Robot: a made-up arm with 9 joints.
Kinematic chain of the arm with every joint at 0, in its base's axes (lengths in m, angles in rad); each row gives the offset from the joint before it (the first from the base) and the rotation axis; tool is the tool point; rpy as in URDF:
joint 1: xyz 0.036 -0.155 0.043 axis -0.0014 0.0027 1
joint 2: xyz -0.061 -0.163 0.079 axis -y
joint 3: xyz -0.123 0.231 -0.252 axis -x
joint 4: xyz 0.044 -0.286 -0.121 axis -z
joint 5: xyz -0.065 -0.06 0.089 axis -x
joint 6: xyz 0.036 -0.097 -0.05 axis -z
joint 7: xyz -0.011 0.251 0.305 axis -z
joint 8: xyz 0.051 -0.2 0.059 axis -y
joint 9: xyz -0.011 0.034 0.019 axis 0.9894 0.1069 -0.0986
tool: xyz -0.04 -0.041 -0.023 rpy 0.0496 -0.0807 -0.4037
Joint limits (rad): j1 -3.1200..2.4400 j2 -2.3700..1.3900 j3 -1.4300..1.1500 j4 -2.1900..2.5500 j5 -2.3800..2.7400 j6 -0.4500..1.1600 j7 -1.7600..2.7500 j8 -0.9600..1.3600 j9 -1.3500..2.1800
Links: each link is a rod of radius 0.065 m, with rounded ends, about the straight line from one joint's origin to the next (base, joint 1, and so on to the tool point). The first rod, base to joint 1, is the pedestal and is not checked.
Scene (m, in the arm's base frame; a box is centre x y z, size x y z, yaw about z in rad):
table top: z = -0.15
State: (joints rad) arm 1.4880 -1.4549 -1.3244 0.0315 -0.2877 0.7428 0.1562 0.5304 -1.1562
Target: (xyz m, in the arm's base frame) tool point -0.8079 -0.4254 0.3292
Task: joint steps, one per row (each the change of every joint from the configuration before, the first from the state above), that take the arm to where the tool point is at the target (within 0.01 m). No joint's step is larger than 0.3 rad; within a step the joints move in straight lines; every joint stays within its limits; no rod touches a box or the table.
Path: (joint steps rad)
1: -0.2780 -0.0406 -0.0211 0.0175 -0.0909 -0.0003 -0.0293 0.0108 0.0140
2: -0.2780 -0.0406 -0.0211 0.0175 -0.0909 -0.0003 -0.0293 0.0108 0.0140
3: -0.2779 -0.0406 -0.0212 0.0175 -0.0909 -0.0003 -0.0293 0.0108 0.0139
4: -0.2780 -0.0406 -0.0211 0.0175 -0.0909 -0.0003 -0.0293 0.0108 0.0140
5: -0.2780 -0.0407 -0.0211 0.0174 -0.0909 -0.0003 -0.0294 0.0108 0.0140

